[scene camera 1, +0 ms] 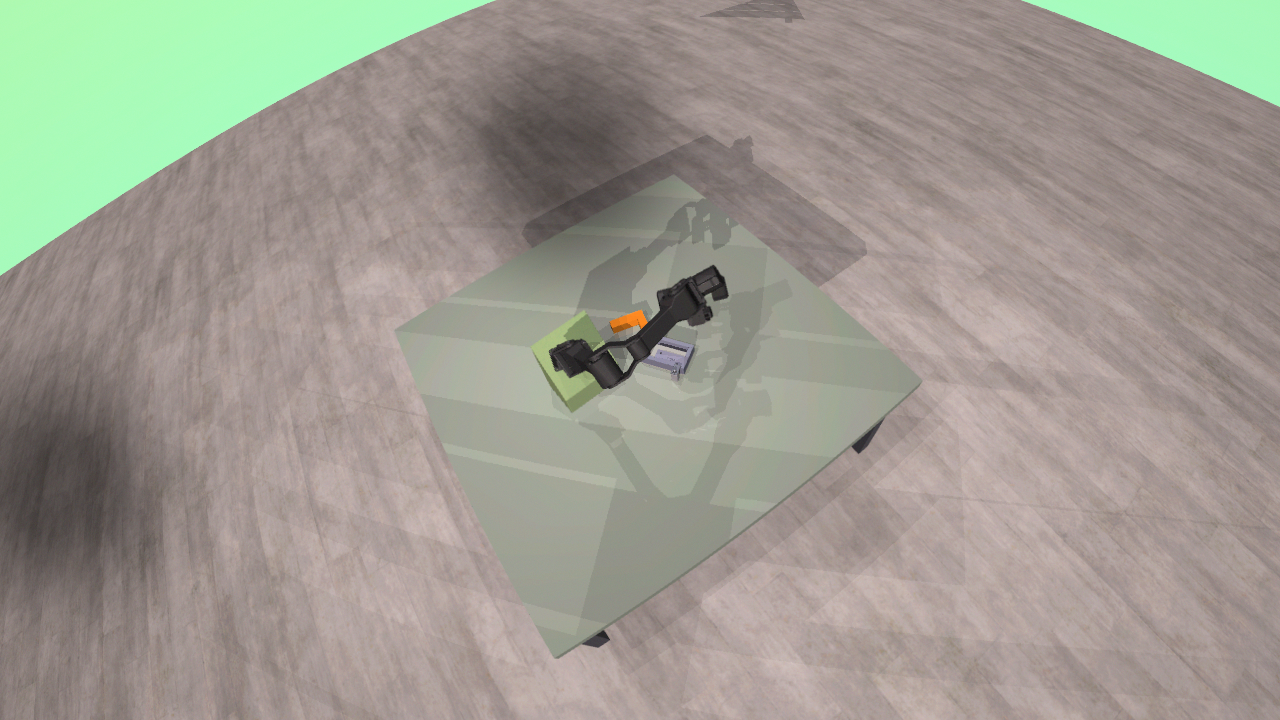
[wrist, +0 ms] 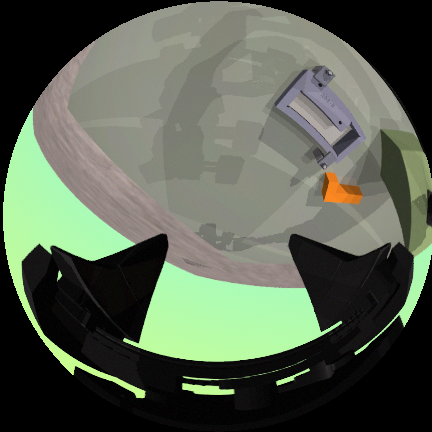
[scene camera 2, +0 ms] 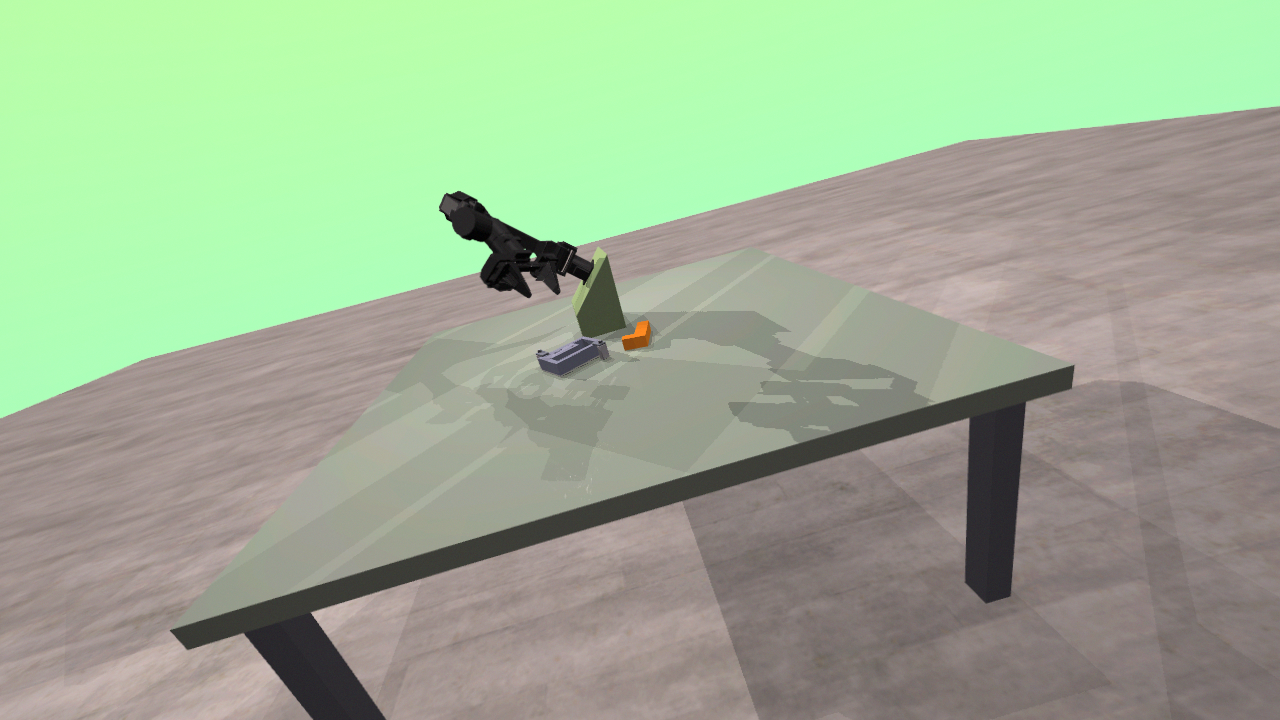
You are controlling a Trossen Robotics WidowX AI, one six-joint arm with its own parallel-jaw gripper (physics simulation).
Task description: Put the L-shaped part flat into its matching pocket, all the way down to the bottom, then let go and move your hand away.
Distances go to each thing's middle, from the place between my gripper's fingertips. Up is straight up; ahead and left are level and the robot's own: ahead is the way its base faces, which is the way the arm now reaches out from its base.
Labels:
Now: the orange L-shaped part (wrist: 331, 190) 170 mm behind my hand, 160 mm to the left of it and 190 mm below it.

